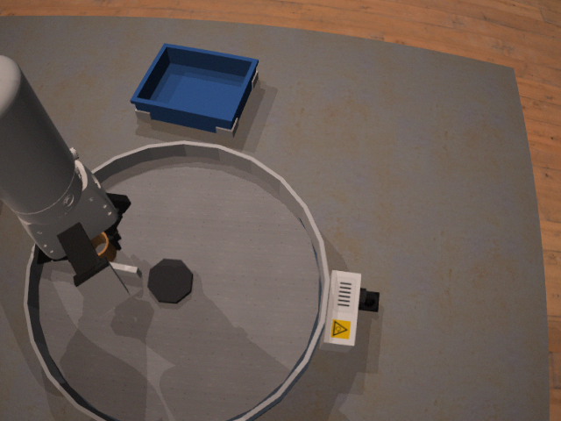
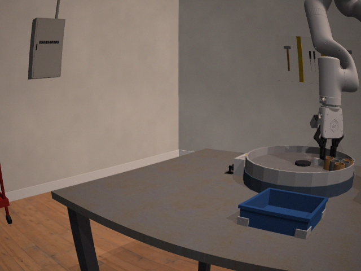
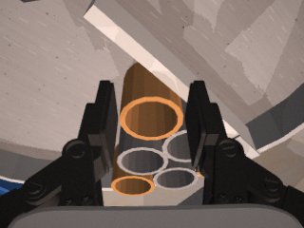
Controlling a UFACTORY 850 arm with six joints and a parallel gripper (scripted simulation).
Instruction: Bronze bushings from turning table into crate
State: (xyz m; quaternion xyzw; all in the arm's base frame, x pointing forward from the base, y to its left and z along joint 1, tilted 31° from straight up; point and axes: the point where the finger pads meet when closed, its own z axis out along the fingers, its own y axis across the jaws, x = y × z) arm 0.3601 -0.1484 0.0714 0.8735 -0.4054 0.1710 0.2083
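My hand is 9 cm short of the blue crate, 34 cm to the right of it and 8 cm above it. Also, from my hand: turning table (10 cm ahead, 3 cm to the right, 5 cm below).
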